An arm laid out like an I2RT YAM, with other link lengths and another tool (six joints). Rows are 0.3 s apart.
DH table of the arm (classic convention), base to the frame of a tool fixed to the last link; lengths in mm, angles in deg. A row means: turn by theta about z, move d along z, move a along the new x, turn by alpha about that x. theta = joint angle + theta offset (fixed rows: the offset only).
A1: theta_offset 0; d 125.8; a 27.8; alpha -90
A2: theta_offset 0; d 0; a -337.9; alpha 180
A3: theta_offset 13.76; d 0; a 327.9; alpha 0
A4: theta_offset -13.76; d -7.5; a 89.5; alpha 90
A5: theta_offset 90; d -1.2; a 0; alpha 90
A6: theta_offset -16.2; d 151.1; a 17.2; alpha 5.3
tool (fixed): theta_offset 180; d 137.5; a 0; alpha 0
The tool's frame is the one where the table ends.
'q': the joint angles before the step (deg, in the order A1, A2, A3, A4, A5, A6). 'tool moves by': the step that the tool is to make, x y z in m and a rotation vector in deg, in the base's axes. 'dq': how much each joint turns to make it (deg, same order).
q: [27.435 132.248 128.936 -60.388 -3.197 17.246]
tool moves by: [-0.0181 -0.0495 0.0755 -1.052 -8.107 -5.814]
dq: [-0.022 -15.418 -15.531 6.821 6.919 2.721]
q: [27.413 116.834 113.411 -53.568 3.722 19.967]
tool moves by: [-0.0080 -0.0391 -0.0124 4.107 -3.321 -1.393]
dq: [-3.953 -9.888 -19.035 13.939 -3.341 -0.762]
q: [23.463 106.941 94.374 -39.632 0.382 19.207]
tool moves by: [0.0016 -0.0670 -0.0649 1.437 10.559 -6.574]
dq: [-7.145 5.350 2.220 -6.240 -4.435 2.236]
